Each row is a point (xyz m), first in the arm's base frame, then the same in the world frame.
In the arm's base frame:
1: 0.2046 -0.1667 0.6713
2: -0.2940 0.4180 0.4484
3: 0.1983 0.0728 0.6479
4: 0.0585 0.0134 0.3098
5: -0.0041 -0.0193 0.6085
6: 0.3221 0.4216 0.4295
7: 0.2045 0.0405 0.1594
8: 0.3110 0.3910 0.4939
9: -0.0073 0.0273 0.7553
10: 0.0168 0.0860 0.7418
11: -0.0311 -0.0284 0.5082
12: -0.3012 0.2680 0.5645
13: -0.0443 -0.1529 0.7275
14: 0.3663 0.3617 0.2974
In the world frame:
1: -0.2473 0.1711 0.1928
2: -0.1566 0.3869 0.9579
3: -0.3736 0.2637 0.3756
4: -0.2352 -0.0120 0.5811
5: -0.1552 0.2422 0.4287
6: -0.6749 0.2070 0.6767
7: -0.3770 -0.1658 0.6107
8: -0.6468 0.2502 0.6263
9: -0.1732 0.3887 0.3845
10: -0.2259 0.3979 0.4212
11: -0.1309 0.1605 0.4888
12: -0.0649 0.4176 0.7946
13: -0.0447 0.2918 0.2911
14: -0.6834 0.0558 0.6843

